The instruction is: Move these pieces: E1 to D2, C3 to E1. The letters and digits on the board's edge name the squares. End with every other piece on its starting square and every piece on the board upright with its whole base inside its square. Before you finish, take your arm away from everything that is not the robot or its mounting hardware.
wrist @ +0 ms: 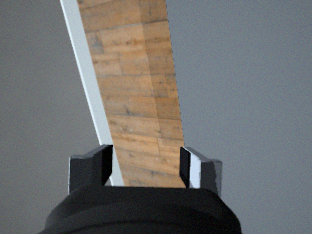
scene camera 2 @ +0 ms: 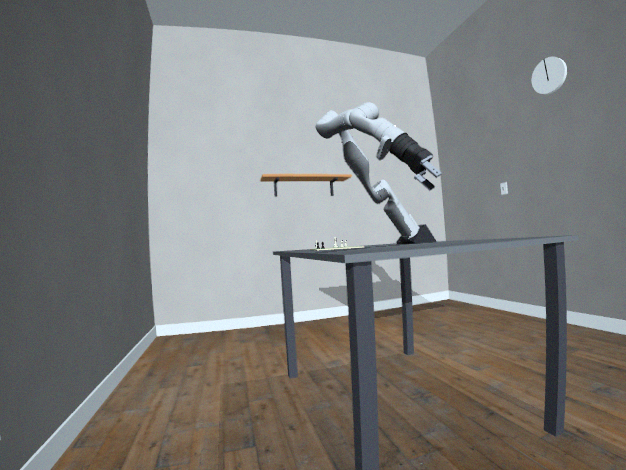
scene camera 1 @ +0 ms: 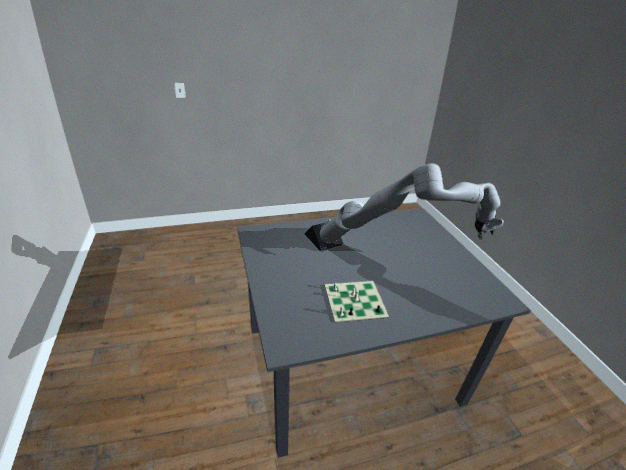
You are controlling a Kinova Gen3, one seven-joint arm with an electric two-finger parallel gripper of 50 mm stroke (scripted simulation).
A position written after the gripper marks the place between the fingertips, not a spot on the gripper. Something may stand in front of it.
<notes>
In view: the gripper [scene camera 2: 435, 182].
The gripper also shows in the wrist view [wrist: 146, 160].
</notes>
